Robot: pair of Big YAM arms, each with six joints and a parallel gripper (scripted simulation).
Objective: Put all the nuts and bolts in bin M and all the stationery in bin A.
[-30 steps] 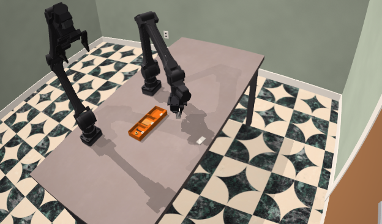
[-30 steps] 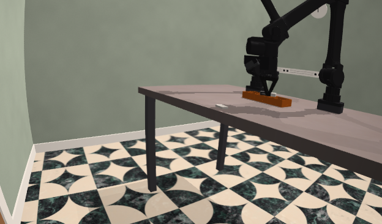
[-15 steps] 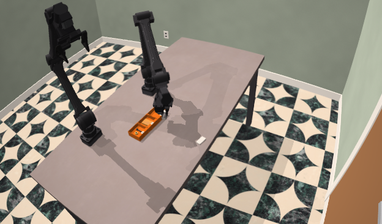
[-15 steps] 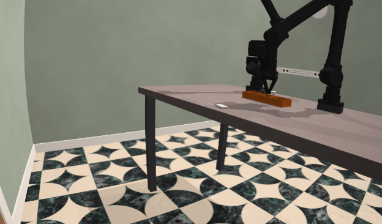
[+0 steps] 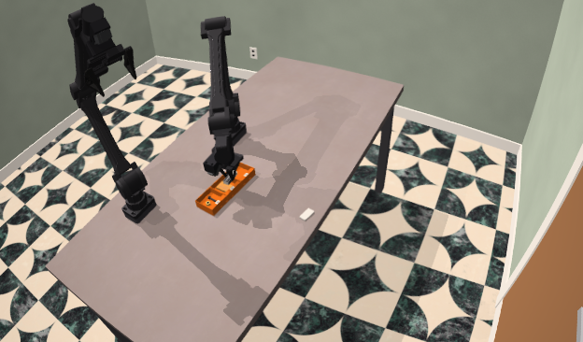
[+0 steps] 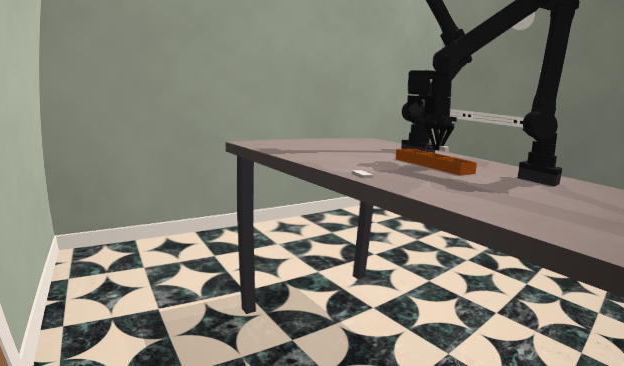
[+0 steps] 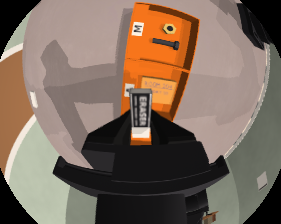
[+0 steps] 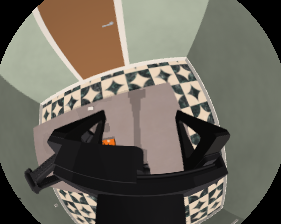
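Now: the orange double bin 5 cm below my left hand, 2 cm to the right of it and 1 cm behind it. Also, from my left hand: orange notepad 5 cm below, 2 cm to the right, 2 cm behind; black bolt 9 cm to the right, 5 cm below, 2 cm behind; sleeved eraser 1 cm to the left.
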